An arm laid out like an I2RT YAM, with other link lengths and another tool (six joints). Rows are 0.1 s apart.
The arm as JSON. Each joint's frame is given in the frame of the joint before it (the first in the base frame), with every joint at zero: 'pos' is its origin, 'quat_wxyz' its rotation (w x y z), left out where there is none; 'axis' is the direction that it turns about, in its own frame. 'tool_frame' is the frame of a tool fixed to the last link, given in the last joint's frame.
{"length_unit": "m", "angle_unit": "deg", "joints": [
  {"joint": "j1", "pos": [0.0, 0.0, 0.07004], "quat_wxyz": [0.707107, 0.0, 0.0, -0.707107], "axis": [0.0, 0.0, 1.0]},
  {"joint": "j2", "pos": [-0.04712, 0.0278, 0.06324], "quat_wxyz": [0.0, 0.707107, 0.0, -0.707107], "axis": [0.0, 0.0, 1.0]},
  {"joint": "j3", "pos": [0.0, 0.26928, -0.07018], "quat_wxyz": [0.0, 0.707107, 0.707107, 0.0], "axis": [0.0, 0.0, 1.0]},
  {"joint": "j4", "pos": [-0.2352, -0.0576, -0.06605], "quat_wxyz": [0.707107, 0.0, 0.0, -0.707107], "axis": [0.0, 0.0, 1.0]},
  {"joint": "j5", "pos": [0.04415, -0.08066, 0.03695], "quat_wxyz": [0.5, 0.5, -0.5, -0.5], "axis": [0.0, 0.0, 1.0]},
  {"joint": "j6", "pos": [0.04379, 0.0, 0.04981], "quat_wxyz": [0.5, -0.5, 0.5, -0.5], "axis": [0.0, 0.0, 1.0]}
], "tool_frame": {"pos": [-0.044, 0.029, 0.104], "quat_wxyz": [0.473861, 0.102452, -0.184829, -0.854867]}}
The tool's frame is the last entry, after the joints.
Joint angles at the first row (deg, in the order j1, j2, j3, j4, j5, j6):
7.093, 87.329, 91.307, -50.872, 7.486, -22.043
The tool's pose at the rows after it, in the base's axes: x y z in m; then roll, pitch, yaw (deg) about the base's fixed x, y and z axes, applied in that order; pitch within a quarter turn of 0, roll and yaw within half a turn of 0:
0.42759, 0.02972, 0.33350, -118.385, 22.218, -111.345
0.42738, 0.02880, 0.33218, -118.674, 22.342, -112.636
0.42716, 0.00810, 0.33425, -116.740, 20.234, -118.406
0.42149, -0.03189, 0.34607, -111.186, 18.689, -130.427
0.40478, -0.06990, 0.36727, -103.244, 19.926, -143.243
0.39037, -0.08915, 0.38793, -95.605, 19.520, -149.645
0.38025, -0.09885, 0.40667, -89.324, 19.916, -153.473
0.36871, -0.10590, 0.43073, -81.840, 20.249, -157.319
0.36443, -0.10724, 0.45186, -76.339, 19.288, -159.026
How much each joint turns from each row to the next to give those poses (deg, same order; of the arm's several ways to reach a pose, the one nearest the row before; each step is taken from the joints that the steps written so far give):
0.699, 0.066, 0.001, -0.568, -5.683, 0.044
0.285, 0.153, -0.002, -0.064, 0.810, 1.247
-0.438, 0.263, 0.003, 0.347, 6.097, 2.621
-0.808, 0.284, -0.002, 1.487, 12.306, 6.602
-0.591, -0.022, -0.001, 1.794, 14.184, 7.780
-0.110, -0.001, 0.001, 1.769, 10.951, 1.814
0.001, 0.001, 0.000, 2.666, 7.977, -0.065
-0.001, 0.000, -0.001, 4.592, 9.092, -2.383
0.001, -0.001, 0.002, 6.139, 5.836, -6.184

